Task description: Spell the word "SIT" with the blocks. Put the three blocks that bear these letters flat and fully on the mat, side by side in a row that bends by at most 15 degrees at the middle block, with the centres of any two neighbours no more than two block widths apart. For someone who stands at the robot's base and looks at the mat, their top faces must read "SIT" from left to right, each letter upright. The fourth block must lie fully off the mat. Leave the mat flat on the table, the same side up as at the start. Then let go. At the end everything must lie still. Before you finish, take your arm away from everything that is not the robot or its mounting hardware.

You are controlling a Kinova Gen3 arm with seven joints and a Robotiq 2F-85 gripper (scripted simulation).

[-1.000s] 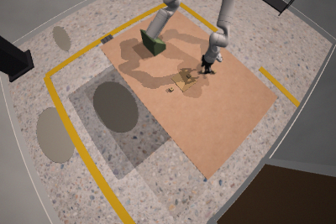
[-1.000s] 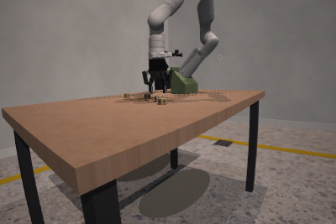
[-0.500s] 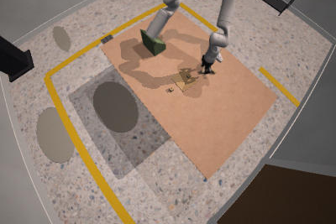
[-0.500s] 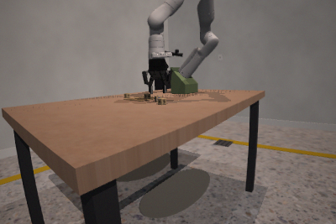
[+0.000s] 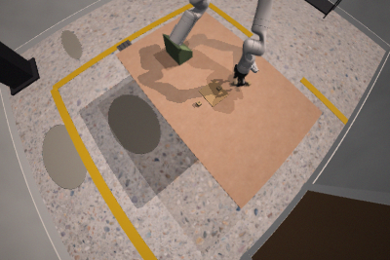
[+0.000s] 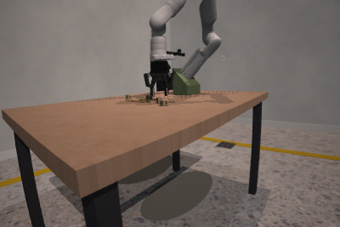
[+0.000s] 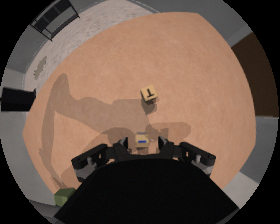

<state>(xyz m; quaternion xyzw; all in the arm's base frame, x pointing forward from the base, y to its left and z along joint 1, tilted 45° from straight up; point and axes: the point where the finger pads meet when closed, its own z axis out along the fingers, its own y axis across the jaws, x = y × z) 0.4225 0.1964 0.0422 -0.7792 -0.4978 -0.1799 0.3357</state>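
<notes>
Right now my hand is 15 cm to the left of the tan mat, 4 cm past it and 4 cm above it.
</notes>
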